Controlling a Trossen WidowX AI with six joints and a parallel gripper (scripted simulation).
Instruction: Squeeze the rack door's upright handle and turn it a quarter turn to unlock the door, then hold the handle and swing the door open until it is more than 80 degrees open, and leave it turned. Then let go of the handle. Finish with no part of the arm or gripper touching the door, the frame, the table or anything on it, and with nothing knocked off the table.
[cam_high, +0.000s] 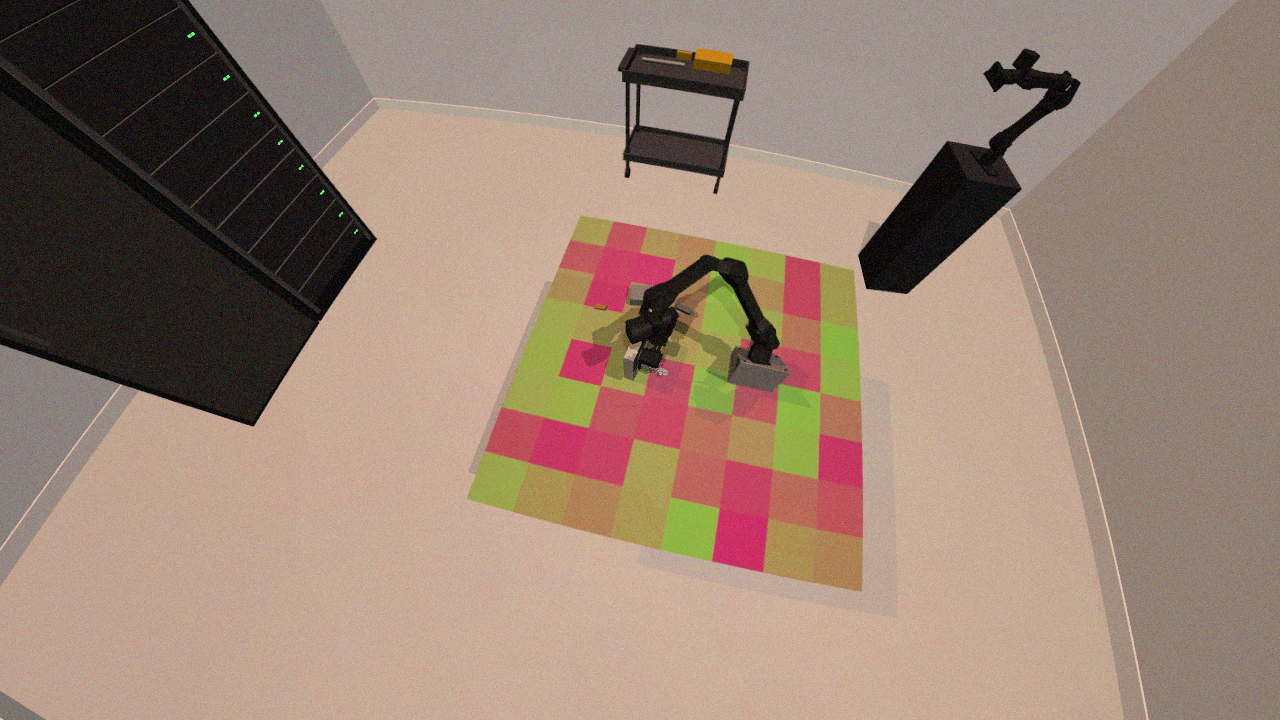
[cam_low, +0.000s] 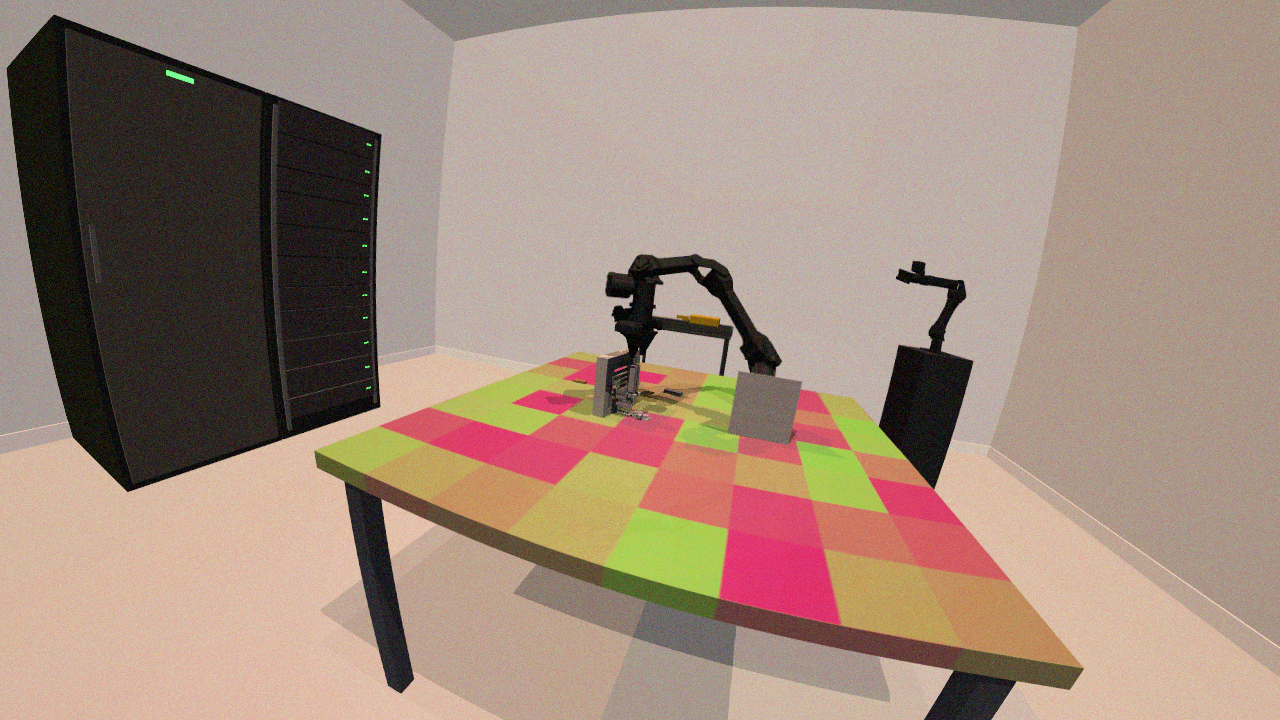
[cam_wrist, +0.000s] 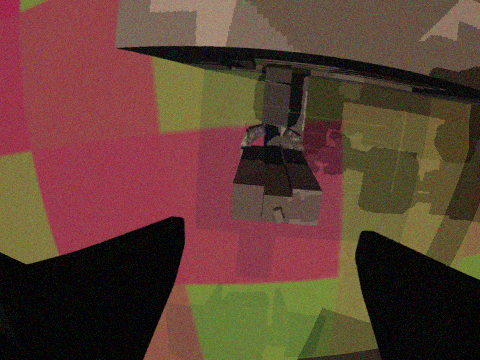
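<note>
Now: gripper tip 90 mm above the upright handle. Round my gripper tip: grey block (330 mm to the right, 160 mm below, 80 mm ahead); then orange piece (270 mm to the right, 240 mm ahead, 180 mm below).
</note>
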